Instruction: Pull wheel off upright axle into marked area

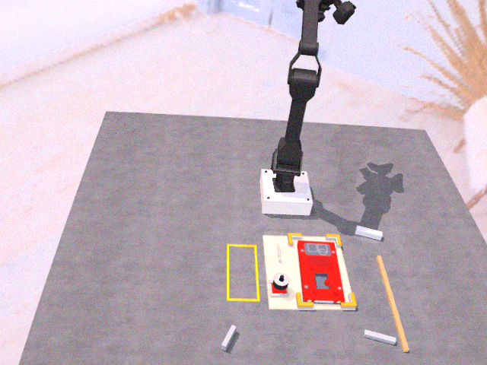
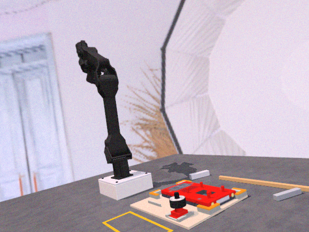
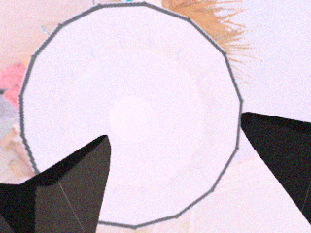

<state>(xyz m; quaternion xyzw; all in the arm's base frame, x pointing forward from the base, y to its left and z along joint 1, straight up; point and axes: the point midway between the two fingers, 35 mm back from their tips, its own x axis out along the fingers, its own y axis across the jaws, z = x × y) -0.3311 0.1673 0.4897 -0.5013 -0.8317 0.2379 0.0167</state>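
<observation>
Now: gripper tip 70 cm short of the grey wheel, 26 cm to the left of it and 50 cm above it. Also, from my gripper tip: long wooden stick (75 cm ahead, 4 cm to the left, 53 cm below).
</observation>
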